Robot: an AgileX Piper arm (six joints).
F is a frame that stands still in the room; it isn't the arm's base.
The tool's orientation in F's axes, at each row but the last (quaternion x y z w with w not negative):
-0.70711 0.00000 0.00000 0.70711
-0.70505 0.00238 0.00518 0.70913
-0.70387 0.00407 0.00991 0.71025
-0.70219 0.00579 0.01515 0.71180
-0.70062 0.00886 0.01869 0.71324
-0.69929 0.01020 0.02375 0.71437
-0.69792 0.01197 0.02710 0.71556
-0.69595 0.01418 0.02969 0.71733
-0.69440 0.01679 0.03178 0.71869
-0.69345 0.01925 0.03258 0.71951
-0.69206 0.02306 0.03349 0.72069
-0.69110 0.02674 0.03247 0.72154
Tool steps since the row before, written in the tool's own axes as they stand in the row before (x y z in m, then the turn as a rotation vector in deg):
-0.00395 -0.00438 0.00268 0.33 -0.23 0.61
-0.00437 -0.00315 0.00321 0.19 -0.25 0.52
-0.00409 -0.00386 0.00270 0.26 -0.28 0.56
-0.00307 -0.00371 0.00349 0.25 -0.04 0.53
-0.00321 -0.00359 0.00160 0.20 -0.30 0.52
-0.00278 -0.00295 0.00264 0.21 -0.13 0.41
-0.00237 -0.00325 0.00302 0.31 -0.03 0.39
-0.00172 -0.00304 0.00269 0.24 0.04 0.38
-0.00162 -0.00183 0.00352 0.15 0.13 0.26
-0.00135 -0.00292 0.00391 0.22 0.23 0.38
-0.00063 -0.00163 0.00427 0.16 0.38 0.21
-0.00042 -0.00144 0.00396 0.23 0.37 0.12
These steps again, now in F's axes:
-0.00395 0.00268 0.00438 0.33 0.61 0.23
-0.00435 0.00317 0.00322 0.19 0.52 0.25
-0.00403 0.00263 0.00396 0.26 0.56 0.28
-0.00300 0.00340 0.00385 0.24 0.53 0.04
-0.00309 0.00149 0.00374 0.20 0.52 0.30
-0.00268 0.00252 0.00314 0.21 0.41 0.13
-0.00225 0.00289 0.00345 0.30 0.40 0.02
-0.00158 0.00256 0.00322 0.23 0.39 -0.04
-0.00156 0.00342 0.00206 0.14 0.27 -0.13
-0.00120 0.00377 0.00316 0.20 0.39 -0.23
-0.00055 0.00419 0.00185 0.13 0.23 -0.38
-0.00032 0.00389 0.00164 0.20 0.14 -0.38

